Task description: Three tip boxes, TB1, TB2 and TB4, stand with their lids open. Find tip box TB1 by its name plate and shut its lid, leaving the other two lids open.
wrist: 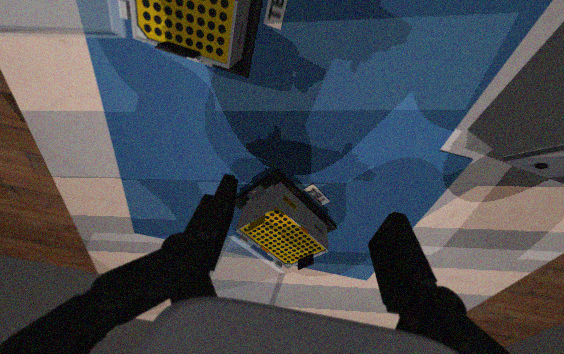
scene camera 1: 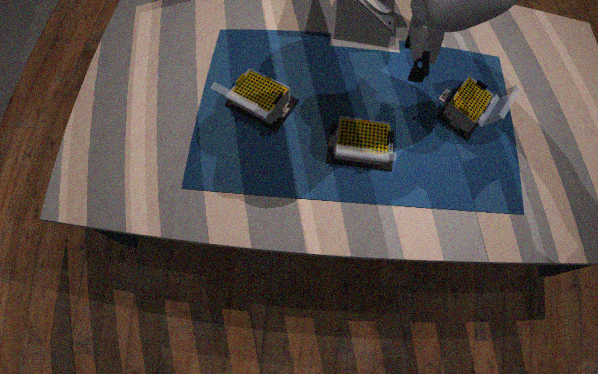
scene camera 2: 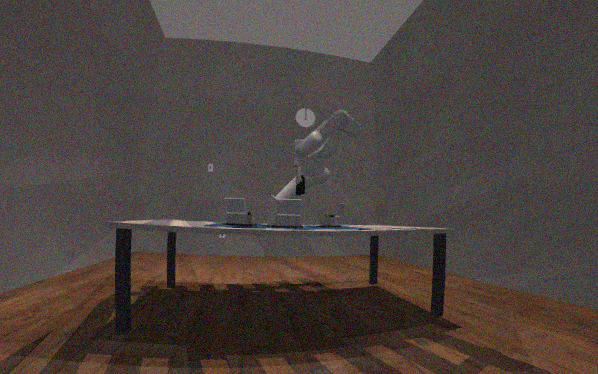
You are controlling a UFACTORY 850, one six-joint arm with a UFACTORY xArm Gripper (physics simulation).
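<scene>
The right tip box (scene camera 1: pixel 471 102) (scene camera 2: pixel 331 220) (wrist: pixel 284 237) has a small name plate (wrist: pixel 316 194) that seems to read TB4; its clear lid (scene camera 1: pixel 501 107) stands open. The middle tip box (scene camera 1: pixel 363 136) (scene camera 2: pixel 287 220) (wrist: pixel 185 25) has its lid (scene camera 1: pixel 362 153) (scene camera 2: pixel 289 206) open; its name plate (wrist: pixel 275 12) is cut off by the wrist view's top edge, so its number cannot be read. The left tip box (scene camera 1: pixel 261 92) (scene camera 2: pixel 239 218) has its lid (scene camera 2: pixel 235 205) open, and its plate is unreadable. My gripper (scene camera 1: pixel 418 75) (scene camera 2: pixel 300 192) (wrist: pixel 308 211) is open and empty, above the mat between the middle and right boxes, higher than the boxes.
The boxes stand on a blue mat (scene camera 1: pixel 240 175) on a striped table (scene camera 1: pixel 190 220) (scene camera 2: pixel 165 223). The arm's grey base plate (scene camera 1: pixel 362 25) (wrist: pixel 525 110) is at the mat's back edge. The table's front edge lies beyond the middle box.
</scene>
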